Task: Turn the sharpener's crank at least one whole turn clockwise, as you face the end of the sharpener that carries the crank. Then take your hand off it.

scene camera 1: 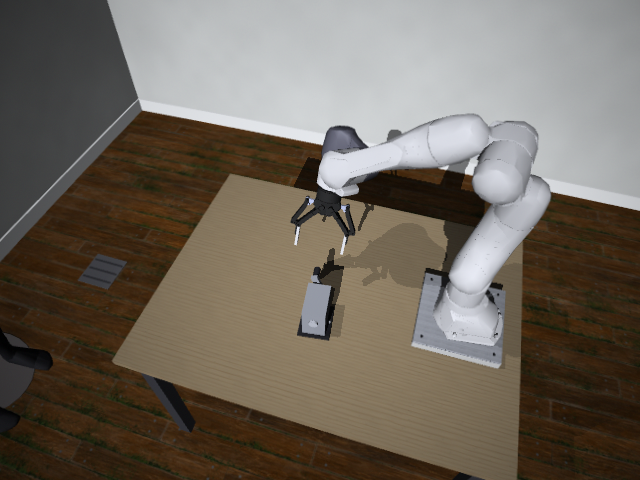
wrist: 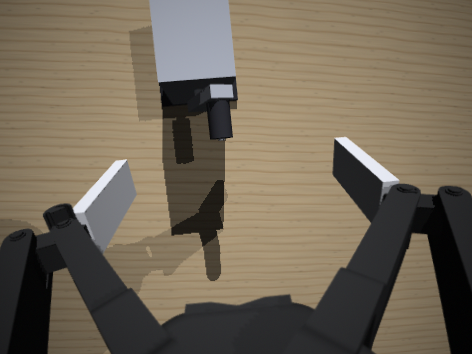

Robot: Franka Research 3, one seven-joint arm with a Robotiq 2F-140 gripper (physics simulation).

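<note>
The sharpener (scene camera 1: 316,307) (wrist: 194,42) is a grey box on a dark base, standing upright on the table. Its crank has a light grey arm (wrist: 221,91) and a dark cylindrical handle (scene camera 1: 316,270) (wrist: 220,120). The crank is on the end that faces the gripper, with the handle sticking out from that end. The gripper (scene camera 1: 319,249) (wrist: 235,175) is wide open and empty. It is above the table, back from the handle and apart from it. In the wrist view the handle lies ahead of the fingertips, between their two sides.
The sharpener stands near the middle of the wooden table (scene camera 1: 232,310). The robot's base plate (scene camera 1: 421,320) is on the table's right side. The arm reaches over the back of the table. Part of a dark chair-like object (scene camera 1: 25,357) shows at the far left.
</note>
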